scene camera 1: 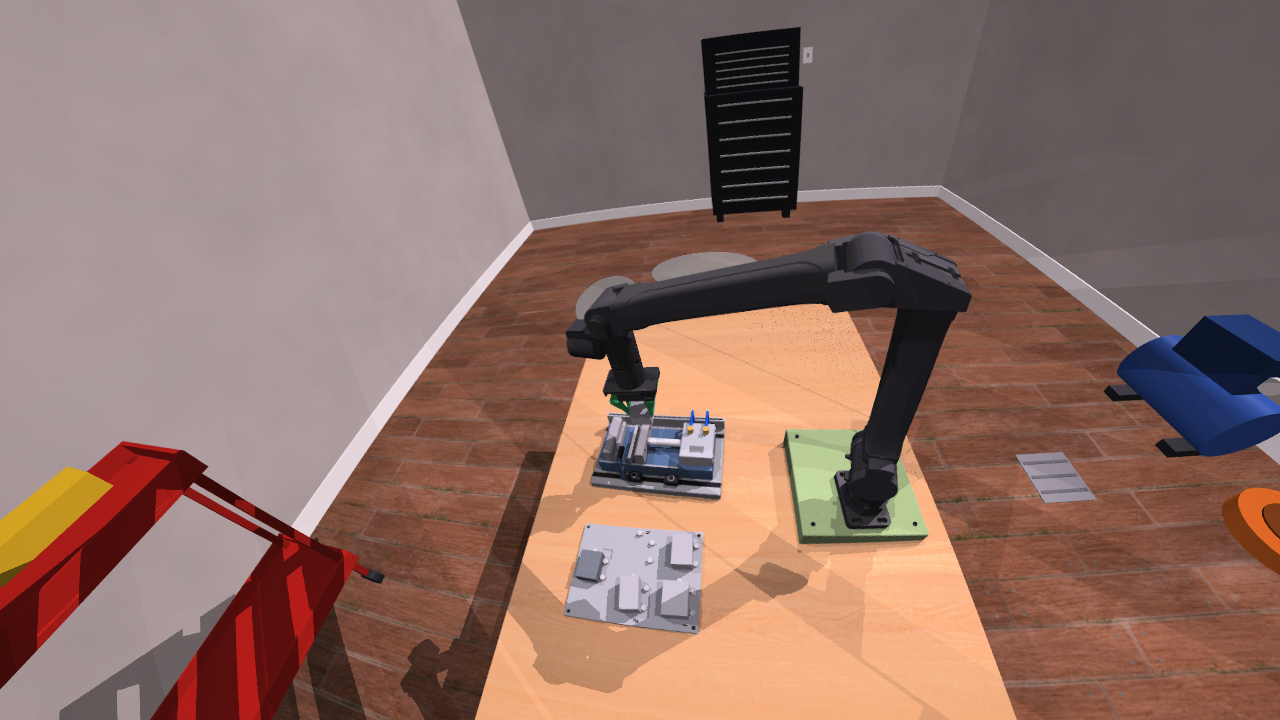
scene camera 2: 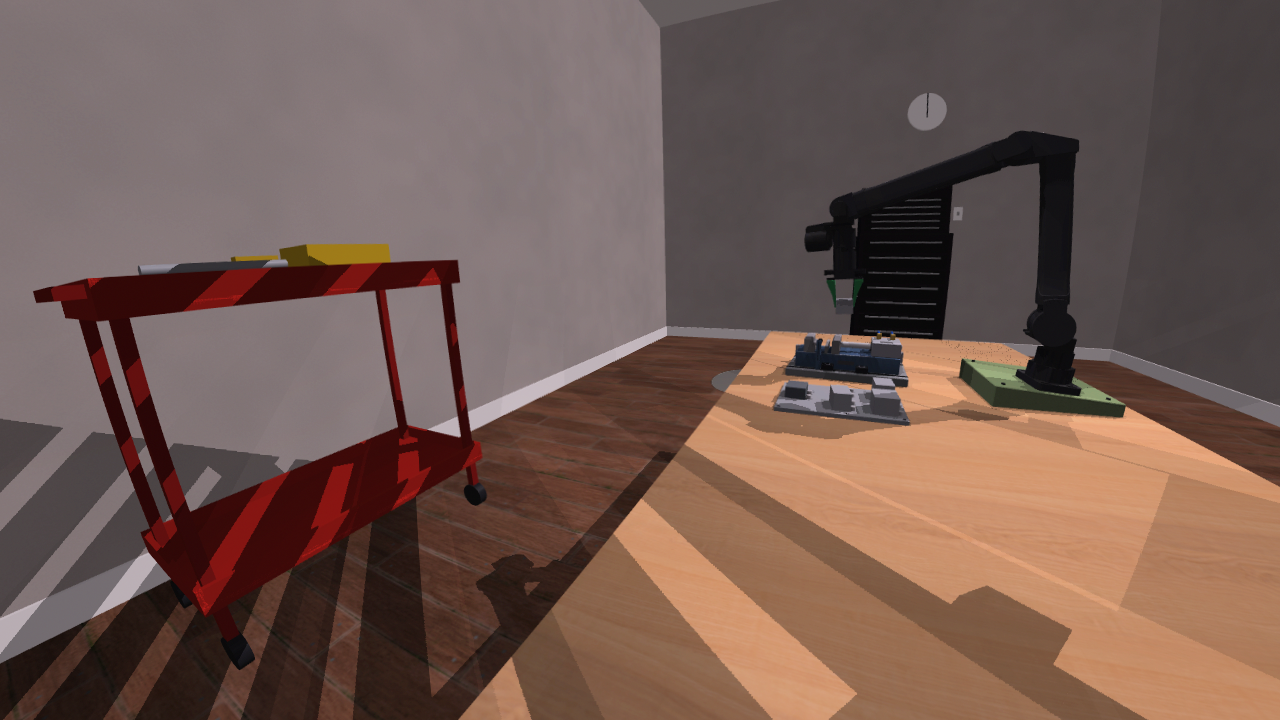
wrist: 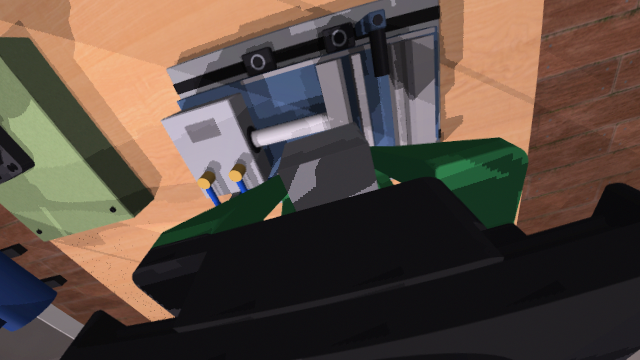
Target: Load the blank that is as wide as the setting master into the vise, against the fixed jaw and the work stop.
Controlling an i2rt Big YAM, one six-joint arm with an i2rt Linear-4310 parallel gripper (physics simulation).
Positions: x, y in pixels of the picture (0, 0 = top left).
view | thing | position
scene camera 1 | gripper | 642, 413
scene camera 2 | gripper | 844, 307
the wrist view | gripper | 329, 169
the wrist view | black work stop rod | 378, 44
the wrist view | grey moving jaw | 330, 73
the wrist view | silver screw rod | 320, 122
